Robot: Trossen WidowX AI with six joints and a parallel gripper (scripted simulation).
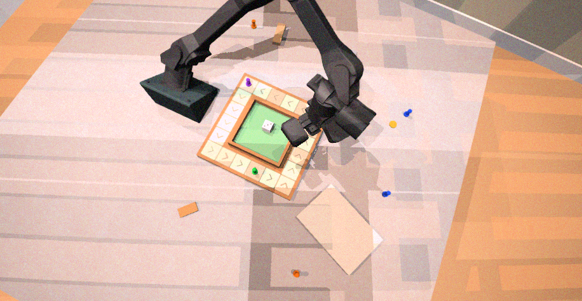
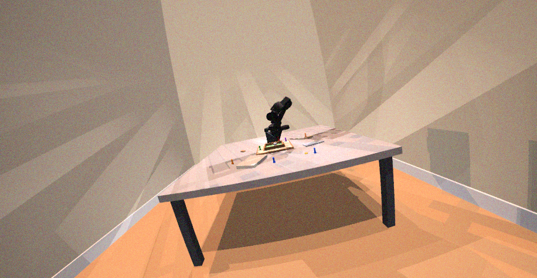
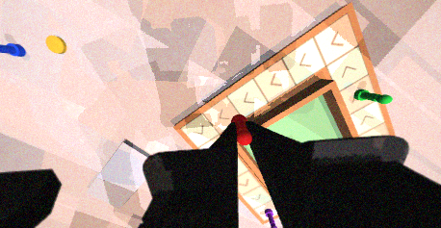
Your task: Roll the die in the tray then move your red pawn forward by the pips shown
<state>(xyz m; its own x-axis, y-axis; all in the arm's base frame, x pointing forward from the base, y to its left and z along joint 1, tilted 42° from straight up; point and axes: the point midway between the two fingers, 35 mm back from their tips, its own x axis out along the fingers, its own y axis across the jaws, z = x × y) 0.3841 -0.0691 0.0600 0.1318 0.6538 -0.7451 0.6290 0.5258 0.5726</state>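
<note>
My gripper tip is now 12 cm past the grey die, 6 cm above it and 1 cm to the left of it. From my gripper tip the other things lie so: green pawn (14 cm to the right, 12 cm behind, 6 cm below); then green tray (13 cm behind, 8 cm below, 3 cm to the right); then red pawn (1 cm above).
</note>
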